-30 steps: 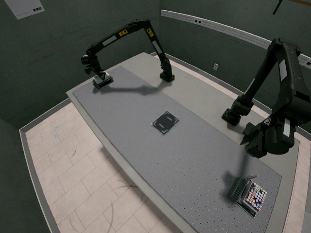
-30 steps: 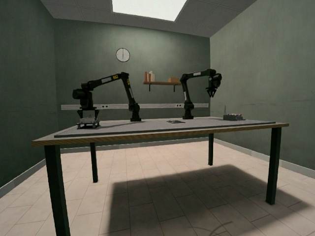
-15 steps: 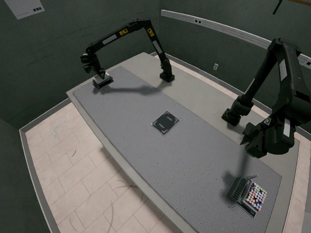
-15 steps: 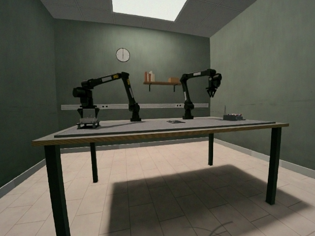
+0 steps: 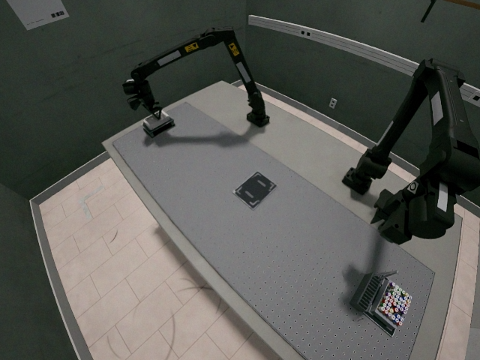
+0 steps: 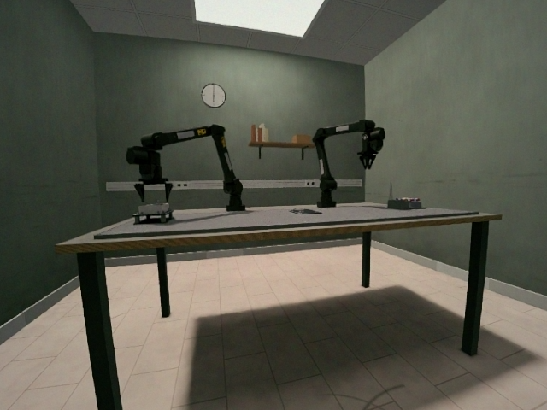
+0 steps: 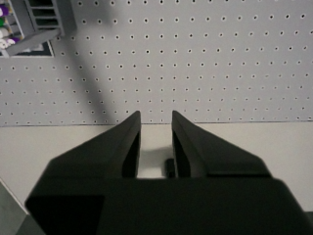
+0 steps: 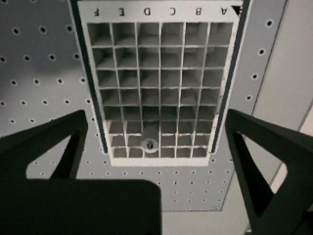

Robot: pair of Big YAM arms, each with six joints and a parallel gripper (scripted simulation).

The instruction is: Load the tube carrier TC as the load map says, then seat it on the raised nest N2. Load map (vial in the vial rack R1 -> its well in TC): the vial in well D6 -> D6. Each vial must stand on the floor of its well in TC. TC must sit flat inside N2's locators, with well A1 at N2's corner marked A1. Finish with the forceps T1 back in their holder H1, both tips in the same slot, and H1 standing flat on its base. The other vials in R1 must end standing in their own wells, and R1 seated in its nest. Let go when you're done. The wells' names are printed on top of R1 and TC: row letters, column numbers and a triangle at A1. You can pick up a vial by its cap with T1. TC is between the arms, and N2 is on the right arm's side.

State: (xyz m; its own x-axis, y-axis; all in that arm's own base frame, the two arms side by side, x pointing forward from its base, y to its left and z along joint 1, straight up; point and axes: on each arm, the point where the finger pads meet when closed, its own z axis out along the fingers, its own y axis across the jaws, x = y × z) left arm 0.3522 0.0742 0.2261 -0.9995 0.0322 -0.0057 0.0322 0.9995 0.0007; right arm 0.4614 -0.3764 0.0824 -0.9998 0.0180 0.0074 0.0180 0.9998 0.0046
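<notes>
The tube carrier lies 3 cm below my right hand. From my right hand the other things lie so: slotted holder 4 cm behind, 126 cm to the left, 7 cm below; black nest 5 cm below.
</notes>
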